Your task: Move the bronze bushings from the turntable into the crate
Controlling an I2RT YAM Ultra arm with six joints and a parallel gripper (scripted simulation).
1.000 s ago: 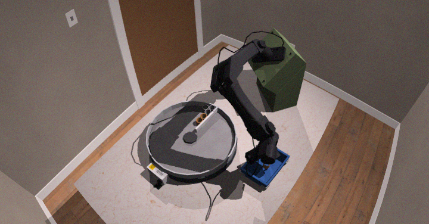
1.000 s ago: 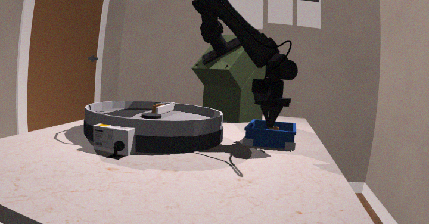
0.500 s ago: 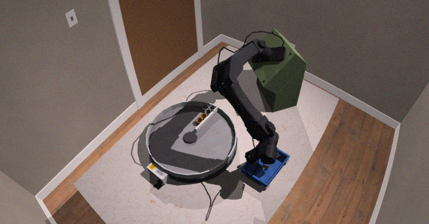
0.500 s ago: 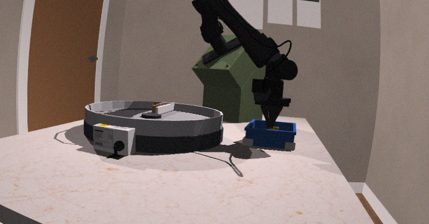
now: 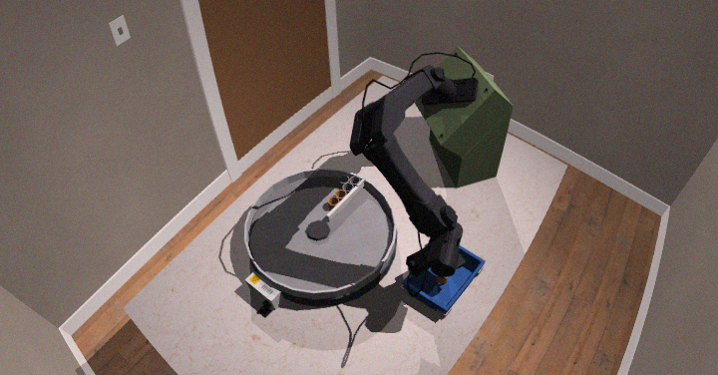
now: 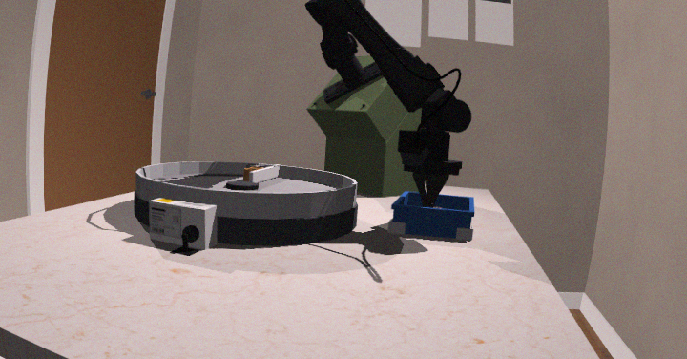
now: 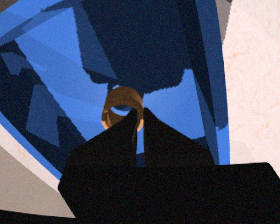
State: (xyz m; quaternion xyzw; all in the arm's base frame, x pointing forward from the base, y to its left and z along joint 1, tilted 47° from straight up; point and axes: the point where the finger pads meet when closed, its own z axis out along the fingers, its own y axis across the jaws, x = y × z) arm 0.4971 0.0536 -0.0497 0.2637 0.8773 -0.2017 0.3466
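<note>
Now: the blue crate 1 cm to the left of my hand, 1 cm below it and 1 cm ahead of it. The rest, counted from my hand: grey turntable 35 cm to the right, 3 cm behind, 2 cm above.
</note>
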